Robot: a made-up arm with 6 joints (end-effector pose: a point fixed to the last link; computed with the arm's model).
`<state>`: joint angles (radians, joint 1 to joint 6).
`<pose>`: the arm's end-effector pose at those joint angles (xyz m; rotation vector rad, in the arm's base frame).
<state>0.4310 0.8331 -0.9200 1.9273 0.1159 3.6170</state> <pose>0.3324 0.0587 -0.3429 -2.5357 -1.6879 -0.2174</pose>
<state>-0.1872 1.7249 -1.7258 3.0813 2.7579 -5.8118</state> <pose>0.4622 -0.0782 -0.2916 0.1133 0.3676 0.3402</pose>
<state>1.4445 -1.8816 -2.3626 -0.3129 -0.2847 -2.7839</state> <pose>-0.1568 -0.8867 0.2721 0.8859 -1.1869 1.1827</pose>
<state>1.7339 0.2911 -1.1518 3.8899 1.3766 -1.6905</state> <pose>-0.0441 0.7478 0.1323 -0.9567 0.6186 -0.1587</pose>
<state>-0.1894 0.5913 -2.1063 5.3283 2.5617 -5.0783</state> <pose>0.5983 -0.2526 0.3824 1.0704 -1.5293 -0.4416</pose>
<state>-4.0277 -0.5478 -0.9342 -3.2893 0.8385 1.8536</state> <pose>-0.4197 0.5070 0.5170 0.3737 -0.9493 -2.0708</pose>
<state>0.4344 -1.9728 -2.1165 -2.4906 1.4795 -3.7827</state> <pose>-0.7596 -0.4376 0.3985 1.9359 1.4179 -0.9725</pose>
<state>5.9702 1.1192 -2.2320 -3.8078 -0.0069 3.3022</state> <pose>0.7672 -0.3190 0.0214 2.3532 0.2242 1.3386</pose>
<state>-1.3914 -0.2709 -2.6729 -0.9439 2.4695 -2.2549</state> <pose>-0.1253 -0.0824 0.9409 2.7474 -0.0349 -0.6812</pose>
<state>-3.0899 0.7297 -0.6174 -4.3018 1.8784 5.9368</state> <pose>-0.2744 -0.1650 -0.2651 1.1897 1.0244 -1.8220</pose>
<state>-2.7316 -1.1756 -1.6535 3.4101 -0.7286 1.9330</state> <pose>-0.0249 -0.0607 0.8855 0.7936 -0.6759 -0.4510</pose>
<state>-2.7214 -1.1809 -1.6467 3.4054 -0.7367 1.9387</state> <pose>-0.0248 -0.0604 0.8828 0.8020 -0.6807 -0.4400</pose>
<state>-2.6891 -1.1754 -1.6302 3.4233 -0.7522 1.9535</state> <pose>-0.0314 -0.0688 0.8764 0.8342 -0.6941 -0.3730</pose>
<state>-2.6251 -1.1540 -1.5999 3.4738 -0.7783 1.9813</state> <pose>-0.0452 -0.0909 0.8641 0.9013 -0.7190 -0.2260</pose>
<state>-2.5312 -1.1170 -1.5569 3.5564 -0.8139 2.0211</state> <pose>-0.0595 -0.1274 0.8449 1.0010 -0.7528 -0.0035</pose>
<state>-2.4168 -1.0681 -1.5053 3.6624 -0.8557 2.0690</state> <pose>-0.0656 -0.1744 0.8198 1.1235 -0.7915 0.2704</pose>
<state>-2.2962 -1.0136 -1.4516 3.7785 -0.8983 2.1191</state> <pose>-0.0587 -0.2233 0.7917 1.2533 -0.8308 0.5595</pose>
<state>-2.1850 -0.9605 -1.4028 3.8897 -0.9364 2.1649</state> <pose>-0.0413 -0.2653 0.7651 1.3736 -0.8673 0.8258</pose>
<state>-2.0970 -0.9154 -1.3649 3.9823 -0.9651 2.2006</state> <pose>-0.0210 -0.2957 0.7439 1.4685 -0.8977 1.0378</pose>
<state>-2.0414 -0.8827 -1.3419 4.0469 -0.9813 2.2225</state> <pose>-0.0058 -0.3145 0.7305 1.5269 -0.9193 1.1766</pose>
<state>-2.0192 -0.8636 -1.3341 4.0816 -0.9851 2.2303</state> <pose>0.0008 -0.3238 0.7253 1.5475 -0.9302 1.2415</pose>
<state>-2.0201 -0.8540 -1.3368 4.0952 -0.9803 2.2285</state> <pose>0.0003 -0.3275 0.7256 1.5421 -0.9333 1.2556</pose>
